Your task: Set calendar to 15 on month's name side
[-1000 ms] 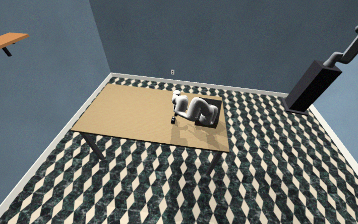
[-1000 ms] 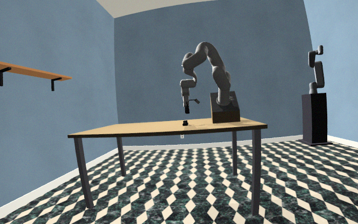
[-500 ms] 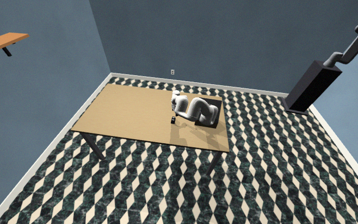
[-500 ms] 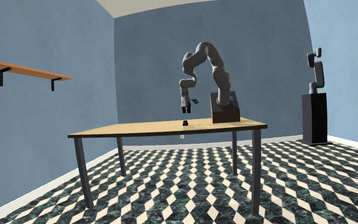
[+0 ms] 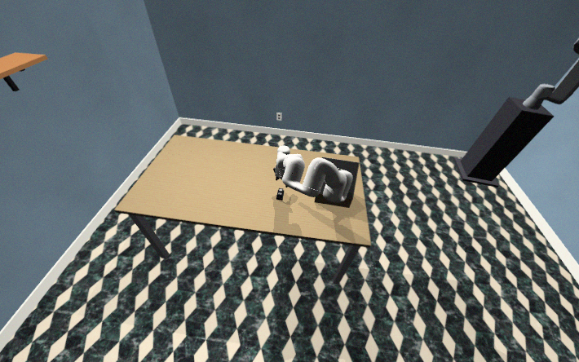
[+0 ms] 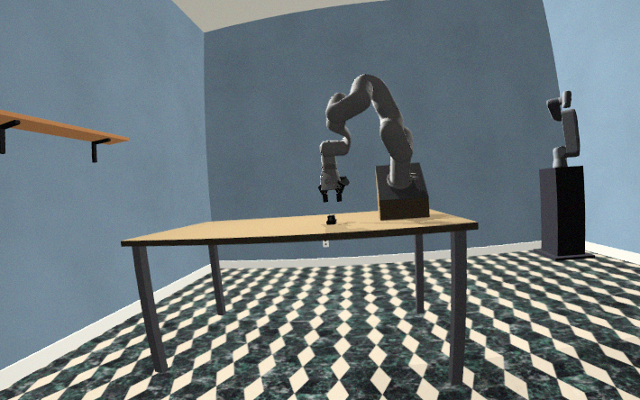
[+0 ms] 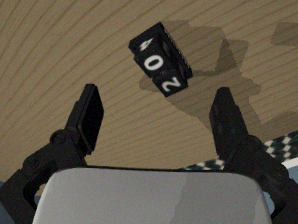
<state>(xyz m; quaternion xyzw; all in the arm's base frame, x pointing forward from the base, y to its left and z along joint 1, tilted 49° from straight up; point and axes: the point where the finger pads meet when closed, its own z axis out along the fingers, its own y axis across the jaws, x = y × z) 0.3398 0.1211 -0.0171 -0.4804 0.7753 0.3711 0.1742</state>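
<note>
Right now the black digit cube is 1 cm ahead of my hand, 1 cm to the left of it and 9 cm below it. From my hand the other things lie so: black cube 4 cm to the left, 9 cm below.
</note>
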